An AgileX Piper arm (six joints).
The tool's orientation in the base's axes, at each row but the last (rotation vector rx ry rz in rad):
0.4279 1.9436 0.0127
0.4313 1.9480 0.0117
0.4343 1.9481 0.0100
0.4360 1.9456 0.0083
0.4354 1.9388 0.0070
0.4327 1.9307 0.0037
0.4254 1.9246 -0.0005
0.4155 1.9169 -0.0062
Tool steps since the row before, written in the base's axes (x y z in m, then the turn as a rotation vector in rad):
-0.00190 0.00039 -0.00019 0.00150 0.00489 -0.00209
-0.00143 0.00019 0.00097 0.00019 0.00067 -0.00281
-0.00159 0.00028 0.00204 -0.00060 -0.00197 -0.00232
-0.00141 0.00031 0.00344 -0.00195 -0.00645 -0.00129
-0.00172 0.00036 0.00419 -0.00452 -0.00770 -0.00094
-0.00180 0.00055 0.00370 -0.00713 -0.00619 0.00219
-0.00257 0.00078 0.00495 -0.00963 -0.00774 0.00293
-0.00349 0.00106 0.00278 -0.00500 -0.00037 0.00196
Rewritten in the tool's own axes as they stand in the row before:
0.00094 -0.00022 -0.00169 0.00282 0.00458 0.00127
-0.00031 -0.00004 -0.00171 0.00263 0.00011 0.00120
-0.00118 0.00021 -0.00231 0.00167 -0.00249 0.00080
-0.00248 0.00058 -0.00273 -0.00015 -0.00686 0.00004
-0.00305 0.00068 -0.00330 0.00002 -0.00872 -0.00215
-0.00255 0.00073 -0.00319 -0.00146 -0.00744 -0.00603
-0.00339 0.00096 -0.00439 -0.00177 -0.00948 -0.00826
-0.00110 0.00052 -0.00442 -0.00028 -0.00142 -0.00519

